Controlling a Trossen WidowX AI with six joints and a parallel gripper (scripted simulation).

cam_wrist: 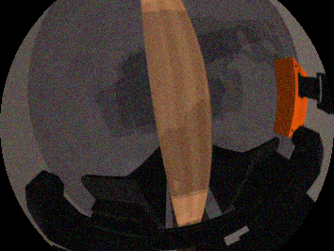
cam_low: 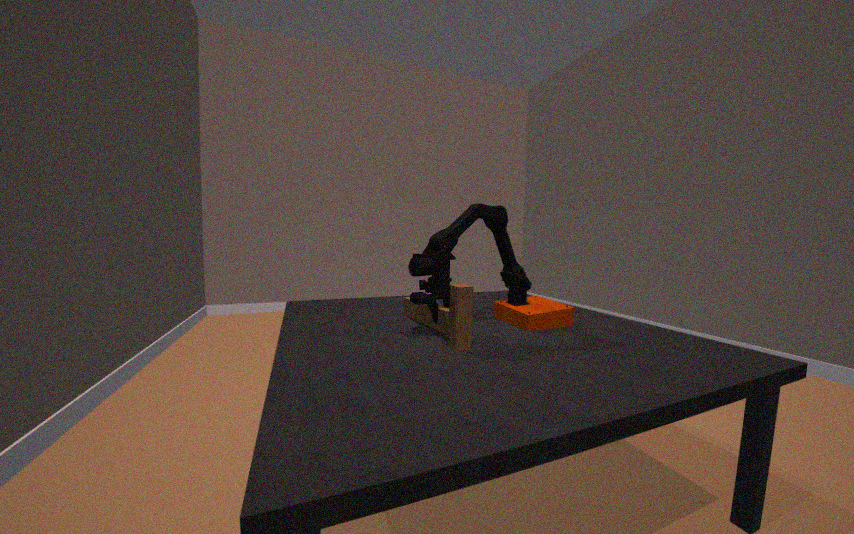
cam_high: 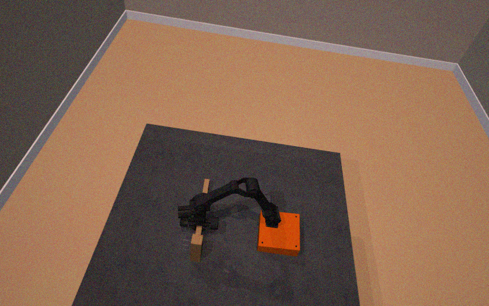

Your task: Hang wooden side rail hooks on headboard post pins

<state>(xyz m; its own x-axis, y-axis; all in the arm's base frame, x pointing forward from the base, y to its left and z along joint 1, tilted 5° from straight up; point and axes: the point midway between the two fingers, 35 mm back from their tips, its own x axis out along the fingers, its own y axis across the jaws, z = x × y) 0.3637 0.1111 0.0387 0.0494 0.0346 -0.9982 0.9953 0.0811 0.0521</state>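
Right now my gripper tip is 120 mm to the right of the wooden headboard post, 40 mm below it and 10 mm past it.
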